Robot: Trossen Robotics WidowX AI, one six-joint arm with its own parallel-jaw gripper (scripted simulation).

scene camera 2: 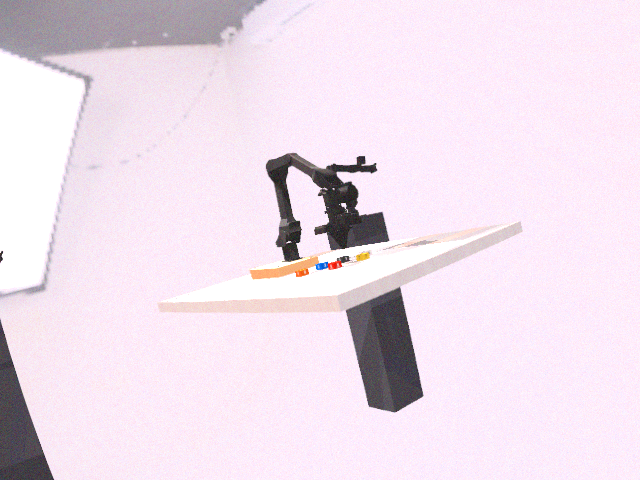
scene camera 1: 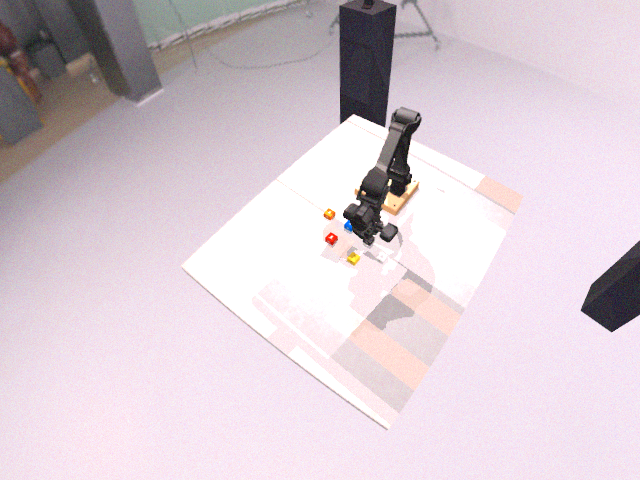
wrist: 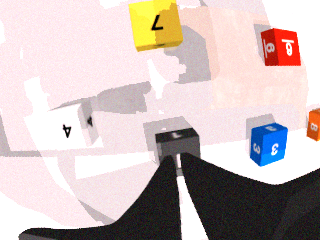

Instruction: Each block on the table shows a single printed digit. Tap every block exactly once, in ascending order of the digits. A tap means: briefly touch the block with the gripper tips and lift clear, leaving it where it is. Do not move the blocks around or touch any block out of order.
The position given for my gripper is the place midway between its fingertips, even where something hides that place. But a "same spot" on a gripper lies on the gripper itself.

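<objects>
My gripper: visible in scene camera 1 (pixel 368 236), scene camera 2, the wrist view. Same spot on the gripper: (wrist: pixel 220 197) and (scene camera 2: pixel 342 236).
</objects>
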